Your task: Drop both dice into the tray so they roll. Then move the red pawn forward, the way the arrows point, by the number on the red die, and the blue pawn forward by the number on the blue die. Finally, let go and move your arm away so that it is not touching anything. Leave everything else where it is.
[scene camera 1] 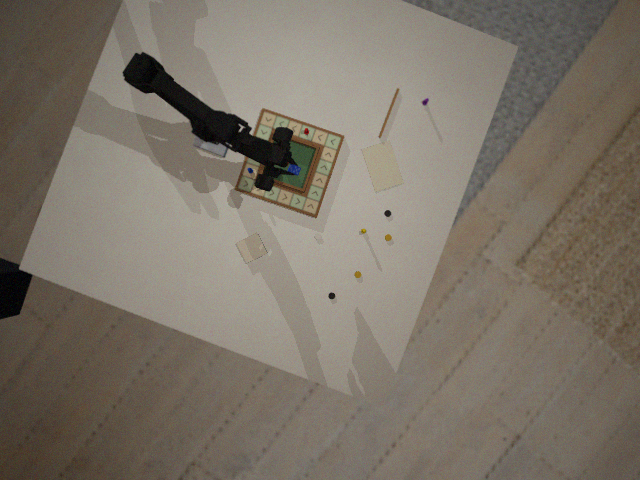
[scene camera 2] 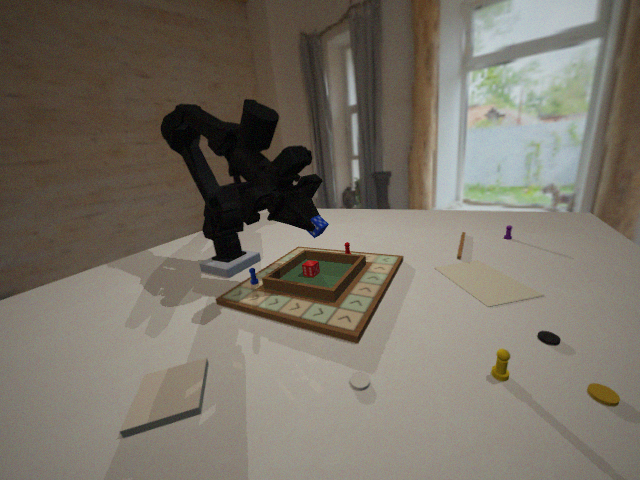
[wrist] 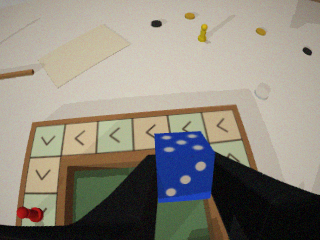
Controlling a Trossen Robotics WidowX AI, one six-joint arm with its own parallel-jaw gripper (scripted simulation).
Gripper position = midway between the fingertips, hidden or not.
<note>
I see my gripper [scene camera 2: 318, 227], a cream card [scene camera 2: 491, 287] and a green tray [scene camera 2: 330, 273].
The cream card also shows in scene camera 1 [scene camera 1: 380, 159] and in the wrist view [wrist: 69, 60]. My gripper also shows in scene camera 1 [scene camera 1: 295, 170] and in the wrist view [wrist: 180, 161]. The green tray also shows in scene camera 1 [scene camera 1: 303, 155].
</note>
